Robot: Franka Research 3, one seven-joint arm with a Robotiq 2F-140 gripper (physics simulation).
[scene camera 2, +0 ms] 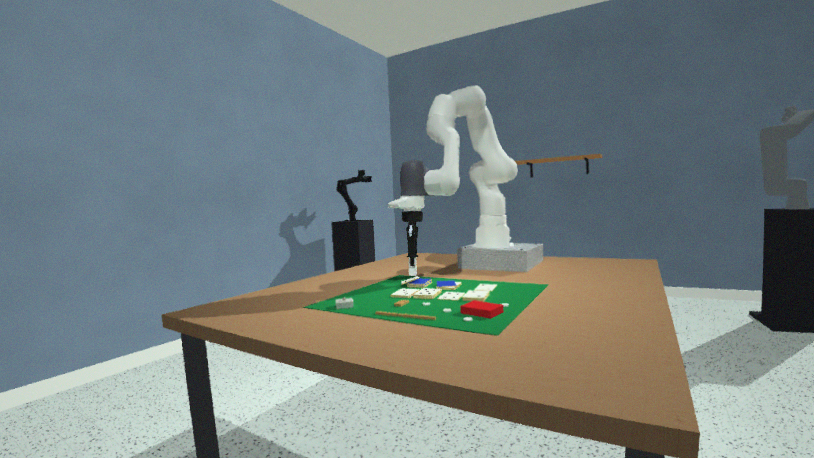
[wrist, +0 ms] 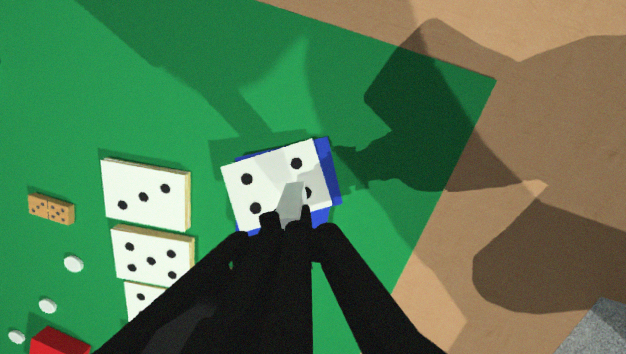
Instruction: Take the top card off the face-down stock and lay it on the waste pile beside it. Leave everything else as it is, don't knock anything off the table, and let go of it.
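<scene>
A pile with blue face-down cards (scene camera 2: pixel 421 283) (wrist: pixel 322 145) lies on the green mat. A white card with black dots (scene camera 2: pixel 408 280) (wrist: pixel 270 170) lies face up and askew on it, looking tilted in the scene view. Beside this pile, a blue card (scene camera 2: pixel 446 284) lies over a white card; the gripper hides this second pile in the wrist view. I cannot tell for certain which pile is the stock or the waste. My gripper (scene camera 2: pixel 412 274) (wrist: pixel 297 196) is shut and empty, fingertips pointing down over the first pile. Whether they touch the white card is unclear.
The green mat (scene camera 2: pixel 364 301) (wrist: pixel 50 100) also holds several face-up cards, an orange domino (scene camera 2: pixel 401 303) (wrist: pixel 51 208), white discs, a red box (scene camera 2: pixel 482 308) (wrist: pixel 57 342), a thin wooden stick (scene camera 2: pixel 405 315) and a small pale box (scene camera 2: pixel 344 303). The grey robot base stands behind.
</scene>
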